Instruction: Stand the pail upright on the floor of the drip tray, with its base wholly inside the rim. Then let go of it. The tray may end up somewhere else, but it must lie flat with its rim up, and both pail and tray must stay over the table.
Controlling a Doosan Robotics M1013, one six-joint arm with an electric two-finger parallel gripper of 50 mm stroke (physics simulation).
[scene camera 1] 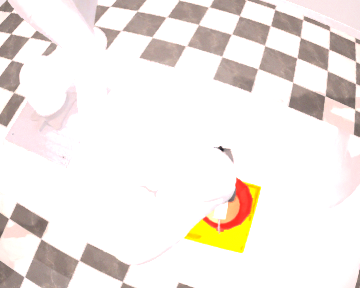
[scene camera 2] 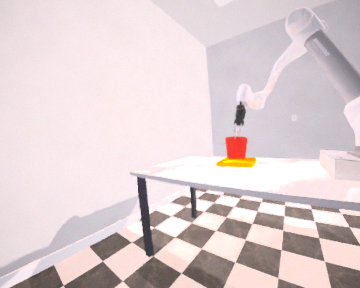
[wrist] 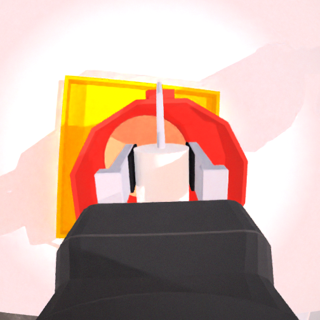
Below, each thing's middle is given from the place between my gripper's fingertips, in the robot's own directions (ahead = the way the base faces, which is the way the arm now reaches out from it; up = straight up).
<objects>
Right now my hand is 240 mm above the yellow drip tray [scene camera 1: 234,239], 10 mm to the left of it and 10 mm short of it.
</objects>
